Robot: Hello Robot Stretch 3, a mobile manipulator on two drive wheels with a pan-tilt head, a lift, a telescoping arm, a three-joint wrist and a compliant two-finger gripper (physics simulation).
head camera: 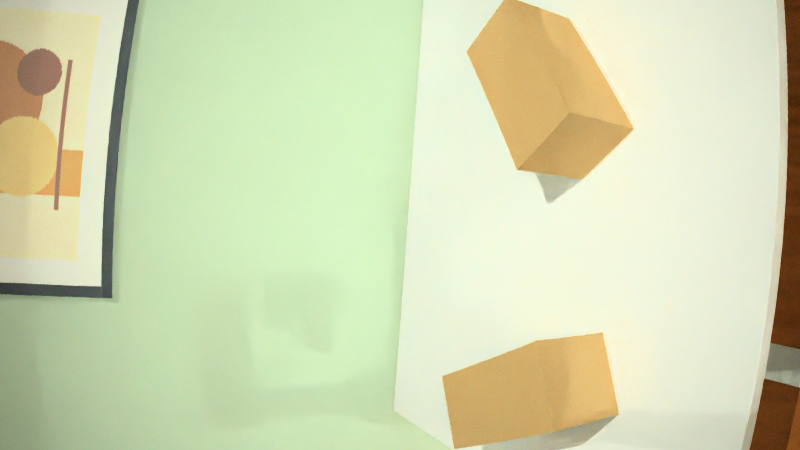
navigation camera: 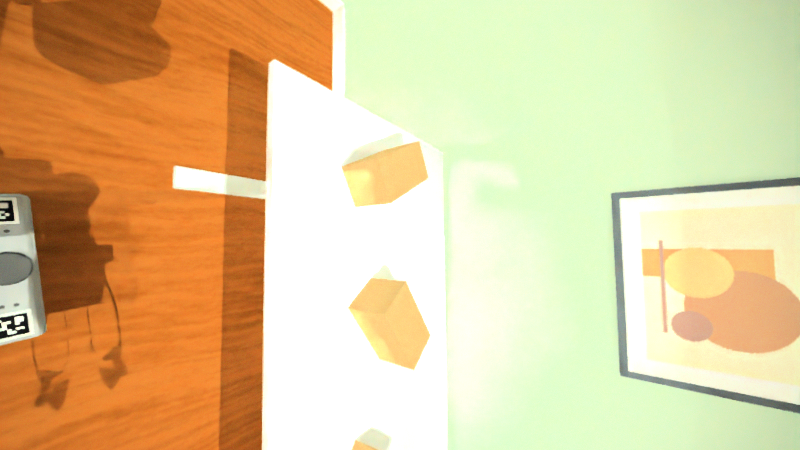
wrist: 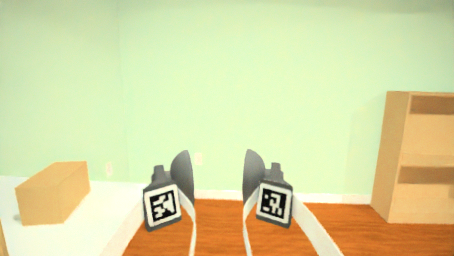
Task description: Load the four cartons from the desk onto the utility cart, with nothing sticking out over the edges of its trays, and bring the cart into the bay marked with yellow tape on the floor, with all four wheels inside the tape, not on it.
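Pixels of known places: gripper, fingertip midpoint: (wrist: 217,168); robot's base, origin of the base link: (navigation camera: 5,265).
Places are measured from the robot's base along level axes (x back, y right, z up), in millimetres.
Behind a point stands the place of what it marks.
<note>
A tan carton (head camera: 531,391) {y -144, x -561, z 839 mm} (navigation camera: 386,176) {y -146, x -550, z 838 mm} lies near the end of the white desk (head camera: 682,251) {y 19, x -432, z 720 mm} (navigation camera: 307,251) {y 12, x -397, z 721 mm} (wrist: 95,225) {y 850, x -322, z 720 mm}. A second carton (head camera: 545,83) {y 215, x -539, z 838 mm} (navigation camera: 391,321) {y 198, x -525, z 838 mm} lies at an angle farther along the desktop. Part of a third carton (navigation camera: 364,446) {y 515, x -485, z 753 mm} shows at the bottom edge of the navigation view. The fourth carton cannot be made out. In the wrist view, a carton (wrist: 52,192) {y 857, x -434, z 819 mm} stands on the desk at the left. My gripper (wrist: 217,168) {y 422, x 22, z 1059 mm} is partly open with nothing between its fingertips, to the right of that carton. The cart and yellow tape do not show.
A wooden bookcase (wrist: 392,155) {y 1931, x 1439, z 554 mm} stands at the right of the wrist view. The desk's white foot (navigation camera: 218,181) reaches out over the floor. A green wall with a framed picture (head camera: 106,167) {y 152, x -1063, z 1306 mm} (navigation camera: 618,279) {y 192, x -1059, z 1293 mm} runs behind the desk. Part of my body (navigation camera: 19,240) {y -61, x -25, z 160 mm} shows at the left of the navigation view.
</note>
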